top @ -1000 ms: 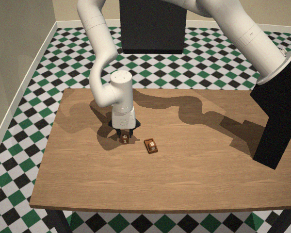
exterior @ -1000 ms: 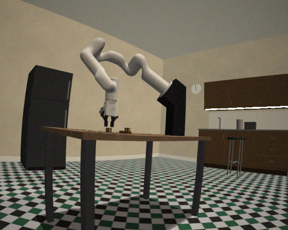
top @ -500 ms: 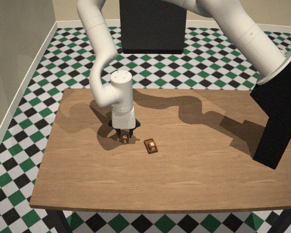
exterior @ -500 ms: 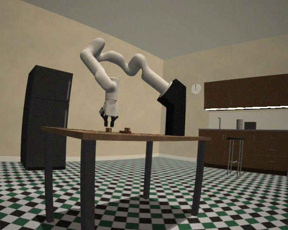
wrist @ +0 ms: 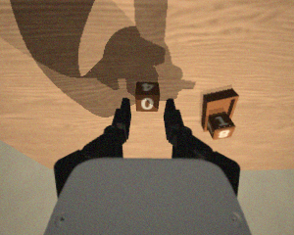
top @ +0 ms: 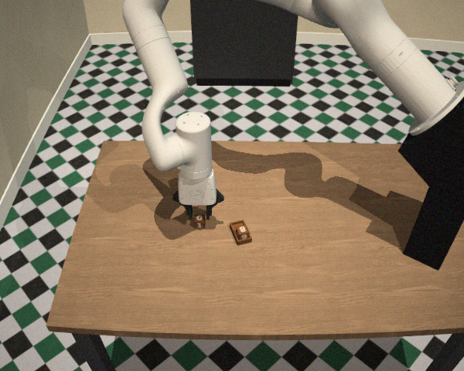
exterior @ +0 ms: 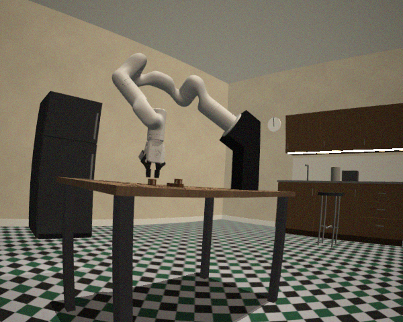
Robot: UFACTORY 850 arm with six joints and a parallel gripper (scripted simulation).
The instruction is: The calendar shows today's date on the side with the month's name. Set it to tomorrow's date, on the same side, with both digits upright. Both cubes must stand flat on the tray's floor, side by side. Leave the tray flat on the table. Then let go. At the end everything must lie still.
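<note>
Now: the brown calendar cube 40 mm below my hand.
</note>
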